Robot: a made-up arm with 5 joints. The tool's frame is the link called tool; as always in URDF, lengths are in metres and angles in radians. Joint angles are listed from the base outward.
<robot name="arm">
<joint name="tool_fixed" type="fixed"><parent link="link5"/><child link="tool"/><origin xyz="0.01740 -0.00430 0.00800" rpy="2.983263 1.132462 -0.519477"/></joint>
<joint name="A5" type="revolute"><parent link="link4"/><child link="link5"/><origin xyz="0.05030 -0.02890 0.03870" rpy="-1.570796 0.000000 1.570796"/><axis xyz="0 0 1"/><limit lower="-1.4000" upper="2.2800"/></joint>
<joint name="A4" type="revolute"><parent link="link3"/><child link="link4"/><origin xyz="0.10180 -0.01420 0.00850" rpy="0.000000 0.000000 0.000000"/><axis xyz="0 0 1"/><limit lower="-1.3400" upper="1.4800"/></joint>
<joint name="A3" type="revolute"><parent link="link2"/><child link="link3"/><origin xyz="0.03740 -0.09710 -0.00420" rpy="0.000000 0.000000 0.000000"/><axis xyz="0 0 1"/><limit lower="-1.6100" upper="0.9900"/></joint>
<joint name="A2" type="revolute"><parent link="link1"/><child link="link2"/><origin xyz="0.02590 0.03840 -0.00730" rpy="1.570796 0.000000 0.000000"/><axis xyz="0 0 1"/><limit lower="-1.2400" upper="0.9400"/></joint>
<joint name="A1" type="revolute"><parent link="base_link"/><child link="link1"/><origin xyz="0.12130 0.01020 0.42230" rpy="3.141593 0.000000 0.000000"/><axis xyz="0 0 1"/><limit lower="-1.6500" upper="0.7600"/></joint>
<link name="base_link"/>
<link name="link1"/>
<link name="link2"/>
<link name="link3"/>
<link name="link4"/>
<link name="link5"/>
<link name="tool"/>
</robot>
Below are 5 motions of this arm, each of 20 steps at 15 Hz.
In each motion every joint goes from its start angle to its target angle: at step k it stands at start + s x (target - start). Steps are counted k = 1, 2, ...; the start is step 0. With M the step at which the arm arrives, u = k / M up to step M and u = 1 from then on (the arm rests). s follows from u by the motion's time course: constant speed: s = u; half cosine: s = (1 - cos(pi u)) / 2; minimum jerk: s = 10 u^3 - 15 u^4 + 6 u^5.
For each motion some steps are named. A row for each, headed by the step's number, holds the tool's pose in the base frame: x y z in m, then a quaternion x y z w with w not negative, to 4 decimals.
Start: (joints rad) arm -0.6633 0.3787 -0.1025 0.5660 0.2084
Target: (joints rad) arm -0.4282 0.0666 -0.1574 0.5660 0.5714
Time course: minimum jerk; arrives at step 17
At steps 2, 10, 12, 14, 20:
2: 0.3035 0.1581 0.4686 -0.1093 0.5851 0.2759 0.7547
10: 0.3157 0.1194 0.5152 -0.1565 0.4699 0.2531 0.8310
12: 0.3161 0.1076 0.5280 -0.1730 0.4369 0.2389 0.8498
14: 0.3157 0.1002 0.5358 -0.1839 0.4163 0.2283 0.8607
20: 0.3154 0.0975 0.5386 -0.1880 0.4089 0.2241 0.8644

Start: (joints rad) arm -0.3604 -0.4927 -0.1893 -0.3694 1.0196
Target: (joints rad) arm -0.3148 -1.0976 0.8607 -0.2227 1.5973
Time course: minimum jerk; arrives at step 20
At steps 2, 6, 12, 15, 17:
2: 0.2083 0.0344 0.6524 -0.2031 -0.3171 -0.0259 0.9260
6: 0.2074 0.0322 0.6455 -0.2523 -0.2772 -0.0447 0.9260
12: 0.2032 0.0256 0.6128 -0.4216 -0.1472 -0.0853 0.8907
15: 0.2012 0.0233 0.5953 -0.4907 -0.0974 -0.0912 0.8610
17: 0.2006 0.0226 0.5885 -0.5152 -0.0803 -0.0917 0.8484

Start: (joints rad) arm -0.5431 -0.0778 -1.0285 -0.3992 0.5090
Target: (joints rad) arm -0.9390 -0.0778 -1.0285 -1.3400 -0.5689
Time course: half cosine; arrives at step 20
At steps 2, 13, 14, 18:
2: 0.1882 0.0519 0.6694 0.0861 -0.5140 0.2081 0.8277
13: 0.1472 0.0585 0.6534 0.3437 -0.6523 0.5307 0.4180
14: 0.1437 0.0583 0.6507 0.3545 -0.6571 0.5543 0.3677
18: 0.1350 0.0574 0.6423 0.3700 -0.6641 0.6089 0.2266

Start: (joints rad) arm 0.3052 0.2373 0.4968 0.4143 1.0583
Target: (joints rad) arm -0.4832 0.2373 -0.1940 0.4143 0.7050
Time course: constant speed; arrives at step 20
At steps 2, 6, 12, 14, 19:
2: 0.3224 -0.0443 0.4339 -0.2151 0.6868 0.0531 0.6923
6: 0.3378 -0.0118 0.4511 -0.2456 0.6241 0.0771 0.7377
12: 0.3461 0.0426 0.4789 -0.2701 0.5214 0.1344 0.7982
14: 0.3446 0.0612 0.4885 -0.2723 0.4857 0.1589 0.8153
19: 0.3316 0.1061 0.5129 -0.2650 0.3961 0.2304 0.8484

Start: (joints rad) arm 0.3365 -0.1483 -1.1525 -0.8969 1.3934
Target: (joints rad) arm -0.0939 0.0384 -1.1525 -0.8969 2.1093
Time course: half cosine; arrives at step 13
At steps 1, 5, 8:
1: 0.1365 -0.0075 0.6546 -0.2594 -0.6266 -0.5547 0.4821
5: 0.1481 -0.0084 0.6525 -0.2485 -0.5757 -0.6043 0.4915
8: 0.1614 -0.0049 0.6496 -0.2484 -0.5124 -0.6516 0.5011

